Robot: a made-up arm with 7 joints.
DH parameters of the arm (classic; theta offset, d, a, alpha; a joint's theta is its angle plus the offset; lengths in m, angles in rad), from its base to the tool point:
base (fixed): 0 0 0 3.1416
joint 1: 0 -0.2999 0 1.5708
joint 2: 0 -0.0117 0 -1.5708
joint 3: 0 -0.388 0 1.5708
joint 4: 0 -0.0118 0 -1.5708
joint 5: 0 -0.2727 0 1.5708
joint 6: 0 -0.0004 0 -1.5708
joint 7: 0 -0.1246 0 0
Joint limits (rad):
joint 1: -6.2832..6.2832
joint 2: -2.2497..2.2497
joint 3: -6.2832..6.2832
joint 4: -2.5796..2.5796
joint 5: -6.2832..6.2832
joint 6: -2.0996..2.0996
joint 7: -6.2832..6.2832
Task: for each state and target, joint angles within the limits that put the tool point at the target. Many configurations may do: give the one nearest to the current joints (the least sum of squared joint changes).
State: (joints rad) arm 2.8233 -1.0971 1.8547 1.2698 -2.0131 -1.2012 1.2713
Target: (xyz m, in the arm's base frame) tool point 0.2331 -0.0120 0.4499
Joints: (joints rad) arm 3.4144 -0.1872 2.3703 2.1447 -2.2308 -1.7647 1.2713
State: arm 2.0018 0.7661 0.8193 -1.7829 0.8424 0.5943 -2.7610
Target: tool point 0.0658 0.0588 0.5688
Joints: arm 1.9111 0.8886 0.4864 -2.5086 0.9927 0.6188 -2.7610
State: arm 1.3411 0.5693 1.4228 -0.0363 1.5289 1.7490 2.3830
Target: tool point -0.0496 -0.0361 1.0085
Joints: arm 1.3800 0.2128 1.3825 0.0375 1.4983 1.2614 2.3830
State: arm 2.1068 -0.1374 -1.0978 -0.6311 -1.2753 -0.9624 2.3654
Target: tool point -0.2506 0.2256 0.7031
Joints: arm 2.1315 -0.0744 -1.1091 -1.3019 -1.0406 -1.4039 2.3654
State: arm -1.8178 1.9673 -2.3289 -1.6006 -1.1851 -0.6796 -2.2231
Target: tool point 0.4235 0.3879 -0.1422
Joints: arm -1.1541 2.0051 -2.0938 -0.7638 -1.2497 -0.2967 -2.2231
